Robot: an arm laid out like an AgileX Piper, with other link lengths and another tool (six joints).
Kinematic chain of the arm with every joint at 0, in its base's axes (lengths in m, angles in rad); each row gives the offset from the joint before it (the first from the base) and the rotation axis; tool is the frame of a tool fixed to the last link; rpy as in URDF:
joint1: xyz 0 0 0.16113 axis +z
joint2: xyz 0 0 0 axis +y
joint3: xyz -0.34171 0 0.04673 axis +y
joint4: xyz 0.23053 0 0.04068 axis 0.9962 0 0.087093
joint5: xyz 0 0 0 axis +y
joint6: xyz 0.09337 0 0.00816 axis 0.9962 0 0.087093
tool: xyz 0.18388 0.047 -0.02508 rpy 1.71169 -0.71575 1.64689
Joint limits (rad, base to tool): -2.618..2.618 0..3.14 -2.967..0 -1.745..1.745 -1.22..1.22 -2.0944..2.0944
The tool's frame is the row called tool.
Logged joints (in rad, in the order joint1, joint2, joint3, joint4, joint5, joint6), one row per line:
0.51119, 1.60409, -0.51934, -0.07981, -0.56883, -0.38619
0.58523, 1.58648, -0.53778, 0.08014, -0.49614, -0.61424
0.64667, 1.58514, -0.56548, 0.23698, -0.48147, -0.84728
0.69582, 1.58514, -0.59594, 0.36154, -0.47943, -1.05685
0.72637, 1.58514, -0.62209, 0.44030, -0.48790, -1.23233
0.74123, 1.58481, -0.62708, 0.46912, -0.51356, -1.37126
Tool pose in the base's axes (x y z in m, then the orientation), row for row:
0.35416, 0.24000, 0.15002, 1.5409, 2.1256, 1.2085
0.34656, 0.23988, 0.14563, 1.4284, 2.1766, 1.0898
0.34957, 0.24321, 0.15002, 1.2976, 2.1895, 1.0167
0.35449, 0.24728, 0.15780, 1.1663, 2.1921, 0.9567
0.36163, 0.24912, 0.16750, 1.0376, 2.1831, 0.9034
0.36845, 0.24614, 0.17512, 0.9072, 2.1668, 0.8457
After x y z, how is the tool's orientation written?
As a rotation vector, in radians.
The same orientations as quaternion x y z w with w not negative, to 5 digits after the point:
0.52895, 0.72966, 0.41484, 0.12539
0.49967, 0.76140, 0.38122, 0.15895
0.46398, 0.78289, 0.36354, 0.19911
0.42570, 0.80012, 0.34920, 0.23800
0.38638, 0.81294, 0.33641, 0.27691
0.34464, 0.82315, 0.32127, 0.31691

